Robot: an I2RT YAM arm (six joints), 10 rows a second.
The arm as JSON. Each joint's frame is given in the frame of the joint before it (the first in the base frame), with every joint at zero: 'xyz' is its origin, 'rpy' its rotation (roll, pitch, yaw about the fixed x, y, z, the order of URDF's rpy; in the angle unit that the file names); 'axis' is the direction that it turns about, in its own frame. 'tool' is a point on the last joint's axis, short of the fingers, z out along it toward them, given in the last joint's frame.
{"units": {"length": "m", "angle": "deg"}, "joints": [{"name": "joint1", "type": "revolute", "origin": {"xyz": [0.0, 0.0, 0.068], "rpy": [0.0, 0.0, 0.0]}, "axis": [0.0, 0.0, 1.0]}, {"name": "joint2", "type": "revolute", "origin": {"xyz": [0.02, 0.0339, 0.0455], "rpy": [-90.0, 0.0, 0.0]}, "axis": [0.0, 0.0, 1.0]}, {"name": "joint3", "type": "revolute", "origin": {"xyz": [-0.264, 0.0, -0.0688], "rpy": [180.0, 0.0, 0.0]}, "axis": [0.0, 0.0, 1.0]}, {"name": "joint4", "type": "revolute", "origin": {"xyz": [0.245, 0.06, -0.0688], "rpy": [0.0, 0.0, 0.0]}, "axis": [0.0, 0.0, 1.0]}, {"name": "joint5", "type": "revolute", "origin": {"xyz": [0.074, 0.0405, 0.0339], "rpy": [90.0, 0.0, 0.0]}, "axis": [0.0, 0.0, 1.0]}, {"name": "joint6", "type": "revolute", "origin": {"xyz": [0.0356, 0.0, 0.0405], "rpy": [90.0, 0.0, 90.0]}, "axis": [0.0, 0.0, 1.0]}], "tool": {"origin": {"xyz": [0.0, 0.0, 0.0], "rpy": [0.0, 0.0, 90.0]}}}
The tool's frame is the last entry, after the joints.
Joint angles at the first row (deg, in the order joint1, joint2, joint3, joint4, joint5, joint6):
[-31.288 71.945 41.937 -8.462 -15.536 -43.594]
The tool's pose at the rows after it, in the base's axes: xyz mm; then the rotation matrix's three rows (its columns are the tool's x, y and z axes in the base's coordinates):
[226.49, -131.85, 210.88], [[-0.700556, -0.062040, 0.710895], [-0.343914, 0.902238, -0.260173], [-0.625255, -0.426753, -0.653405]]
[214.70, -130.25, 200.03], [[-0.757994, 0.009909, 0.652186], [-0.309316, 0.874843, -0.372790], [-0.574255, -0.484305, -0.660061]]
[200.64, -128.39, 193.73], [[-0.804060, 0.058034, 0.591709], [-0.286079, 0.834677, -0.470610], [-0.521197, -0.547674, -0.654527]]
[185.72, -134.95, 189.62], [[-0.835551, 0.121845, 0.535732], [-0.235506, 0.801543, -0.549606], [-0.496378, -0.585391, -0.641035]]
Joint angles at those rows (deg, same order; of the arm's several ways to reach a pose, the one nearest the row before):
[-31.356 72.748 39.874 -8.476 -8.496 -41.722]
[-31.421 70.841 36.056 -6.532 -1.254 -41.245]
[-31.868 67.983 32.686 -5.777 5.007 -42.069]
[-34.698 65.930 30.253 -4.719 8.447 -42.579]

